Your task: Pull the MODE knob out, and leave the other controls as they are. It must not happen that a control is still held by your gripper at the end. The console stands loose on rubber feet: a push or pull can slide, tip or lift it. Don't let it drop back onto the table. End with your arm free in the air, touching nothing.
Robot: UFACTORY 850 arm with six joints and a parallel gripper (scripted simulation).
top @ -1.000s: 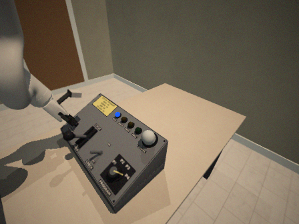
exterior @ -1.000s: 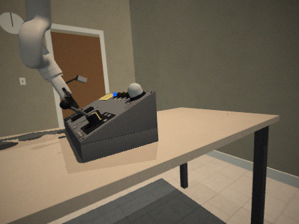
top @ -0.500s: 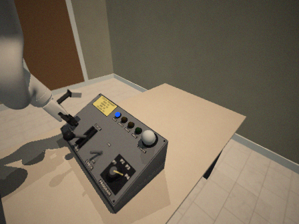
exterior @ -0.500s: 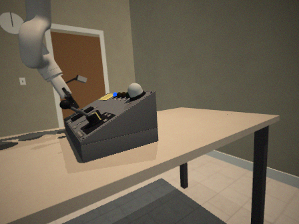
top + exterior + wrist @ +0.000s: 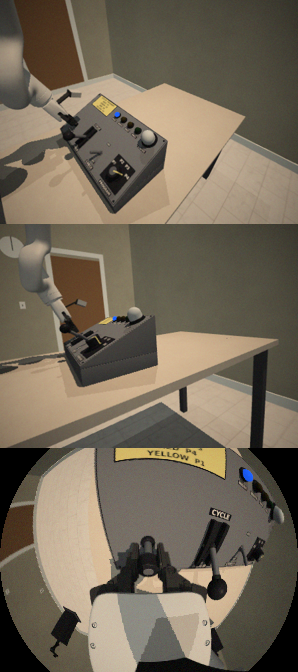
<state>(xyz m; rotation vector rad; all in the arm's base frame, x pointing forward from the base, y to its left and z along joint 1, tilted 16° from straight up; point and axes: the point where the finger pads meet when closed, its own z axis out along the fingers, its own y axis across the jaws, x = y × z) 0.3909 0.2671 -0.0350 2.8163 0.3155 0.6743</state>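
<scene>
Now: the mode knob right at my hand. Also, from my hand: toggle (240 mm to the right, 40 mm ahead, 20 mm below); black ball lever (120 mm to the right, 10 mm below); grey sloped console (180 mm to the right, 70 mm ahead, 40 mm below).
</scene>
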